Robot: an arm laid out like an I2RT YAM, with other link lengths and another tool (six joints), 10 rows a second.
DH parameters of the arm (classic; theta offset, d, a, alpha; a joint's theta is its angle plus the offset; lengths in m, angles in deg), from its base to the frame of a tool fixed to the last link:
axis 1: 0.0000 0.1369 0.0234 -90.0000
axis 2: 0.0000 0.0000 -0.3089 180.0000
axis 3: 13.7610 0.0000 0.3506 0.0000
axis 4: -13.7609 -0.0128 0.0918 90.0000
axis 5: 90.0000 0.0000 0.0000 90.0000
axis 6: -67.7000 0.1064 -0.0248 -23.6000
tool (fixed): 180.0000 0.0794 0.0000 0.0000
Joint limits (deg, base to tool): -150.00..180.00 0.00..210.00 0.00..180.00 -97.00..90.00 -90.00..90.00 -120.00..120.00
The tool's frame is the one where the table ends.
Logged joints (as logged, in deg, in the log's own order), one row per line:
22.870, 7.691, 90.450, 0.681, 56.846, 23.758
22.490, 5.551, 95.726, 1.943, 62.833, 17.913
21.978, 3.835, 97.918, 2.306, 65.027, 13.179
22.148, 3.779, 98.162, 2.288, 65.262, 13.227
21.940, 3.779, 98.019, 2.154, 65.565, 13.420
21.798, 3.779, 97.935, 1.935, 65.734, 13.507
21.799, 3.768, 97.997, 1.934, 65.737, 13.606
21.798, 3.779, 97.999, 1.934, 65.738, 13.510
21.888, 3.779, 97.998, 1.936, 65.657, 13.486
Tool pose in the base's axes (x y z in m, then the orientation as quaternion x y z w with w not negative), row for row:
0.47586, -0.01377, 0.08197, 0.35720, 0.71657, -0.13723, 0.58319
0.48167, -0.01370, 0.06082, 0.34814, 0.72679, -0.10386, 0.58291
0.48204, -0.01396, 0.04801, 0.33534, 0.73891, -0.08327, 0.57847
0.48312, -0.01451, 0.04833, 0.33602, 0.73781, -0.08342, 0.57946
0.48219, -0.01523, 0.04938, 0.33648, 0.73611, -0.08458, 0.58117
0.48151, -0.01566, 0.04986, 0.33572, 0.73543, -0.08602, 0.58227
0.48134, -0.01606, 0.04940, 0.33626, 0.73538, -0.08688, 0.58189
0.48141, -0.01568, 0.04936, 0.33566, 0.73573, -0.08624, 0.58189
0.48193, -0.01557, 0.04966, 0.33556, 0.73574, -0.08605, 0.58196
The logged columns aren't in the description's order. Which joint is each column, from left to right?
Columns, left to right: axis 3, axis 1, axis 2, axis 6, axis 4, axis 5.
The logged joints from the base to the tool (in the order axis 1, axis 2, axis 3, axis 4, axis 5, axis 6), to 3 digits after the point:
7.691, 90.450, 22.870, 56.846, 23.758, 0.681
5.551, 95.726, 22.490, 62.833, 17.913, 1.943
3.835, 97.918, 21.978, 65.027, 13.179, 2.306
3.779, 98.162, 22.148, 65.262, 13.227, 2.288
3.779, 98.019, 21.940, 65.565, 13.420, 2.154
3.779, 97.935, 21.798, 65.734, 13.507, 1.935
3.768, 97.997, 21.799, 65.737, 13.606, 1.934
3.779, 97.999, 21.798, 65.738, 13.510, 1.934
3.779, 97.998, 21.888, 65.657, 13.486, 1.936

